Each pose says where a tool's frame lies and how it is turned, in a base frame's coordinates. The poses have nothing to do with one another.
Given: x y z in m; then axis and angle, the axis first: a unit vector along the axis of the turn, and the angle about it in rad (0 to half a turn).
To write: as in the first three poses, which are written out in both.
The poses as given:
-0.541 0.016 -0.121 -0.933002 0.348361 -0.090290 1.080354
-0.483 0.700 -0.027 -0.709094 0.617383 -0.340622 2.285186
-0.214 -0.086 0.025 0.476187 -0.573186 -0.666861 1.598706
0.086 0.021 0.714 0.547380 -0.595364 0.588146 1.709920
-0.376 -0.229 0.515 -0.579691 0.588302 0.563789 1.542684
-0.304 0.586 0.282 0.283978 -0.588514 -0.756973 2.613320
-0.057 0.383 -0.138 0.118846 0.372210 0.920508 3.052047
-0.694 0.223 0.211 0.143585 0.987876 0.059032 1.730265
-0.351 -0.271 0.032 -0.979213 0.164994 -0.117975 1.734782
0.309 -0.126 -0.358 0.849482 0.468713 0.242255 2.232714
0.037 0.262 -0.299 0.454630 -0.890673 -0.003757 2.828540
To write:
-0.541 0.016 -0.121 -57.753 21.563 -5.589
-0.483 0.700 -0.027 -92.843 80.835 -44.598
-0.214 -0.086 0.025 43.618 -52.503 -61.084
0.086 0.021 0.714 53.628 -58.329 57.621
-0.376 -0.229 0.515 -51.238 52.000 49.833
-0.304 0.586 0.282 42.521 -88.119 -113.343
-0.057 0.383 -0.138 20.783 65.088 160.969
-0.694 0.223 0.211 14.235 97.935 5.852
-0.351 -0.271 0.032 -97.330 16.400 -11.726
0.309 -0.126 -0.358 108.670 59.960 30.991
0.037 0.262 -0.299 73.679 -144.345 -0.609

